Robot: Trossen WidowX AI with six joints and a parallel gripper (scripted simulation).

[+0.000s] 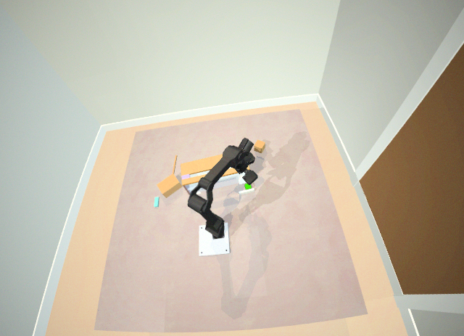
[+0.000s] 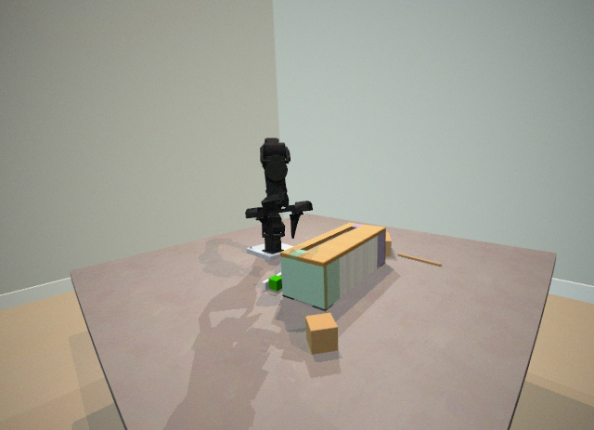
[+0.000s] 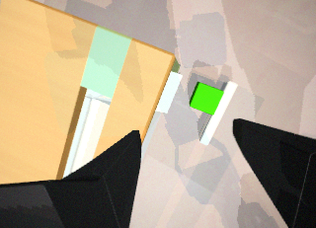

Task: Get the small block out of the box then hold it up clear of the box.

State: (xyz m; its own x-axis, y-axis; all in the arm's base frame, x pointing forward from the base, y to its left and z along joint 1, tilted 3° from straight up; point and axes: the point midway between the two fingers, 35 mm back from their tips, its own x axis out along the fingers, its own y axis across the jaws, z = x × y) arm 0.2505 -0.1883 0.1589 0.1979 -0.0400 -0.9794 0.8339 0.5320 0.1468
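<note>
Right now my gripper tip is 130 mm above the green block, 20 mm to the left of it and 20 mm past it. Also, from my gripper tip: orange cube (250 mm ahead, 140 mm to the right, 120 mm below); then thin stick (440 mm to the left, 230 mm ahead, 150 mm below); then box (160 mm to the left, 90 mm below, 50 mm ahead).
</note>
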